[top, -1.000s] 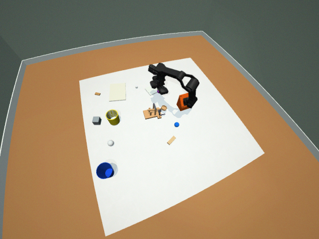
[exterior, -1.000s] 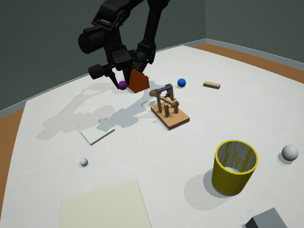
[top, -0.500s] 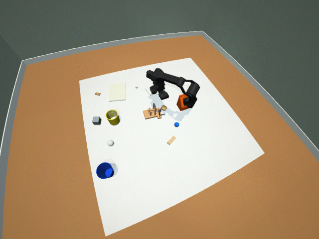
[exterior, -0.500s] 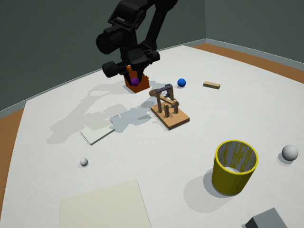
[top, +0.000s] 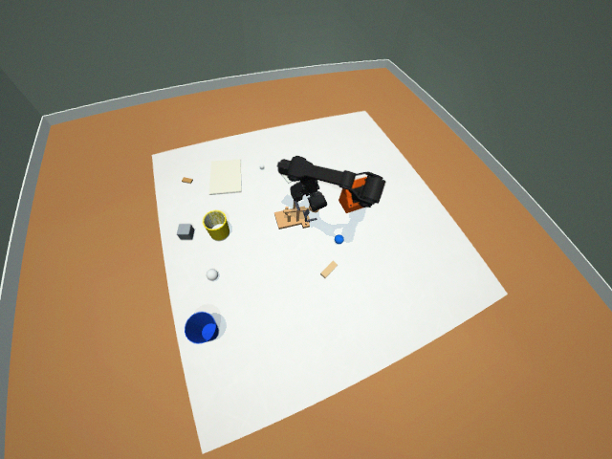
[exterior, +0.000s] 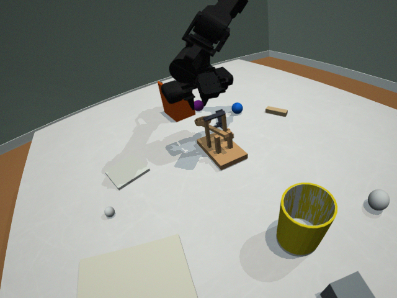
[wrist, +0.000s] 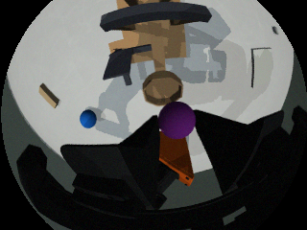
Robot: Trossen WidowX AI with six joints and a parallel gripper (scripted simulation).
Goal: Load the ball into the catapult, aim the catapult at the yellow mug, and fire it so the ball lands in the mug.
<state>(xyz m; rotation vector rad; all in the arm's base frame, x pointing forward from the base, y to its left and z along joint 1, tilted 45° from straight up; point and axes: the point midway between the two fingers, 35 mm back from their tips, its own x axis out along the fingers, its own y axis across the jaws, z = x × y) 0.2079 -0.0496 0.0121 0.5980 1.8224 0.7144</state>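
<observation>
Now: the purple ball 1 cm above my gripper tip. The rest, counted from my gripper tip: wooden catapult: 7 cm ahead, 2 cm to the left, 5 cm below; then blue ball: 4 cm behind, 17 cm to the left, 8 cm below; then thin plate: 1 cm ahead, 25 cm to the right, 9 cm below.
</observation>
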